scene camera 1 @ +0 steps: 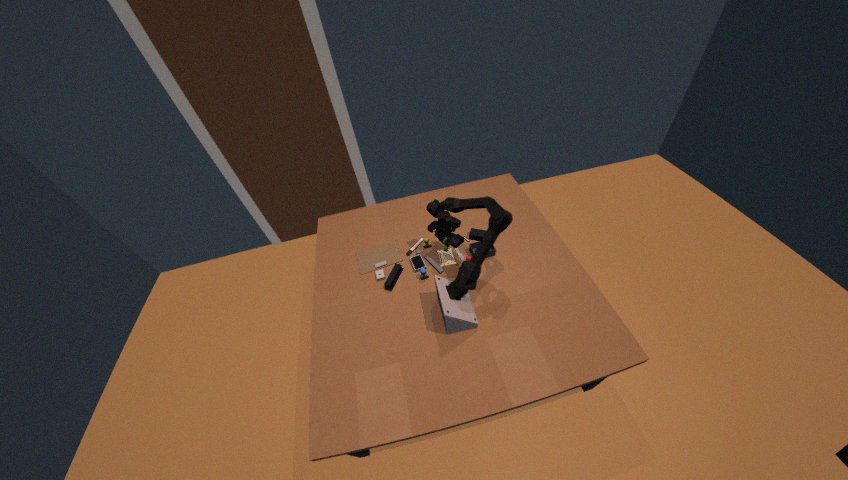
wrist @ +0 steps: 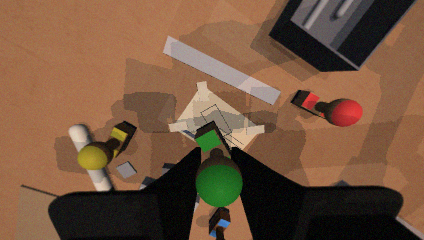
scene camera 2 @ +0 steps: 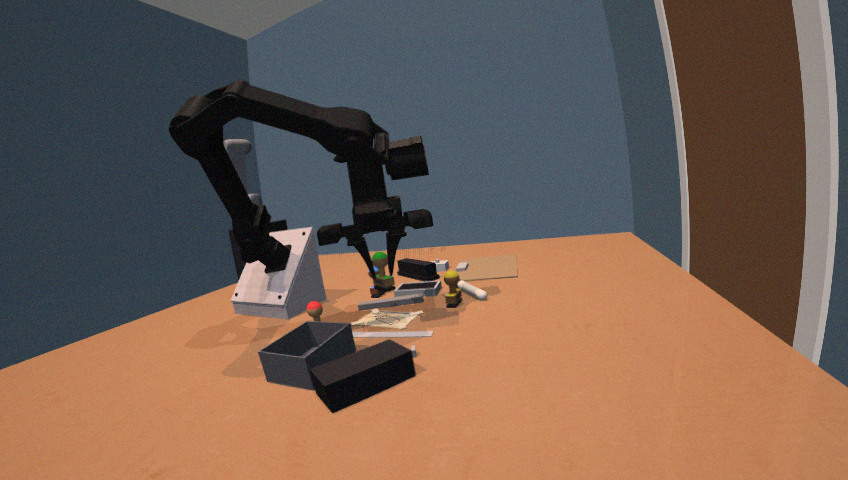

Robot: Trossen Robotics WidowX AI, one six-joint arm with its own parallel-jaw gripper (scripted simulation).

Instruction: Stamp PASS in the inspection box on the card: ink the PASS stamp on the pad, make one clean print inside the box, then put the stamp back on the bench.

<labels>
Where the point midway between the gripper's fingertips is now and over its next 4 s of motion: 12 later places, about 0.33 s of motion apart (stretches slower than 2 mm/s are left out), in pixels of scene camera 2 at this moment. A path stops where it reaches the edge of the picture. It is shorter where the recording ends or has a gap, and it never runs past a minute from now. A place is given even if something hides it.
The gripper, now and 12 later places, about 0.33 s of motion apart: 383, 276; 383, 280; 385, 284; 385, 288; 386, 291; 386, 295; 387, 299; 387, 303; 387, 305; 386, 306; 386, 307; 387, 308; 386, 308
</labels>
